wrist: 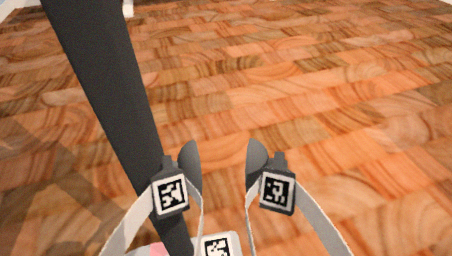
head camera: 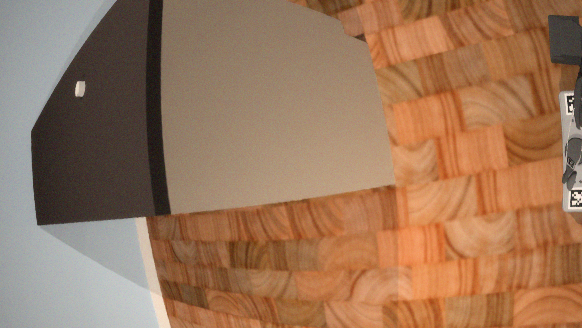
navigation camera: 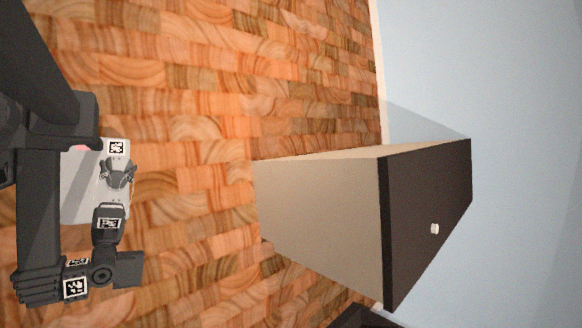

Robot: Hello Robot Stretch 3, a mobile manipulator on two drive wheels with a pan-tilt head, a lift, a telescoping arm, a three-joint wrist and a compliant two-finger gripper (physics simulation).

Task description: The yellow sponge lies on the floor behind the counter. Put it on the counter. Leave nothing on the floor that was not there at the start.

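Pixels of known places: gripper, fingertip midpoint: (head camera: 579,190) (navigation camera: 120,159); robot's base at its link origin: (head camera: 575,151) (navigation camera: 116,177).
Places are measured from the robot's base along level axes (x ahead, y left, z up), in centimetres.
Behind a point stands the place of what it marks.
Note:
The counter (head camera: 270,110) {x 75.7, y -11.5, z 56.0 cm} (navigation camera: 320,210) {x 76.0, y -14.1, z 57.7 cm} has a beige side and a dark top. It stands near the wall, at the left to middle of the head view and right of the middle in the navigation view. The yellow sponge does not show in these views, and the floor behind the counter is hidden. My gripper (navigation camera: 118,172) (wrist: 223,158) {x 1.1, y 7.4, z 51.7 cm} is open, with its two fingertips apart and no object between them. It is over my own base, well away from the counter. Part of it also shows at the right edge of the head view.
A small white object (head camera: 80,89) {x 123.8, y -24.5, z 92.8 cm} (navigation camera: 434,228) {x 123.8, y -24.6, z 92.8 cm} is on the counter's dark top. Part of a dark box (navigation camera: 357,316) {x 189.5, y -145.4, z 10.1 cm} shows at the bottom of the navigation view. The blue wall (head camera: 30,270) {x 251.3, y 62.9, z 101.2 cm} (navigation camera: 510,75) {x 248.2, y 85.9, z 122.1 cm} stands beyond the counter. Wood-patterned floor lies between my base and the counter.

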